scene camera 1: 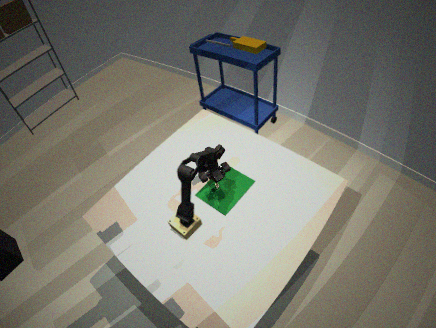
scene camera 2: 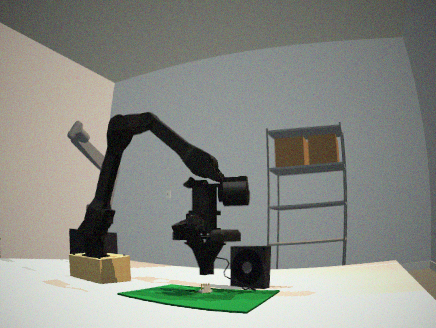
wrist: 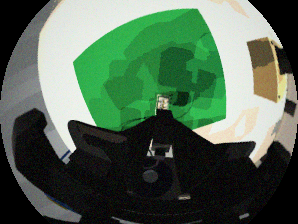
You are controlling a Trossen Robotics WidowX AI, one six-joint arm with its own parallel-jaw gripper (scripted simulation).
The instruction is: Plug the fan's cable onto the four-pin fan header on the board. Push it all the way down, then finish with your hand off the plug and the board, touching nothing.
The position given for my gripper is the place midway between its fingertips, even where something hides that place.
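Observation:
My gripper (scene camera 2: 204,270), (wrist: 163,121). Black fan (scene camera 2: 251,264). Green board (scene camera 1: 234,185), (wrist: 120,75).

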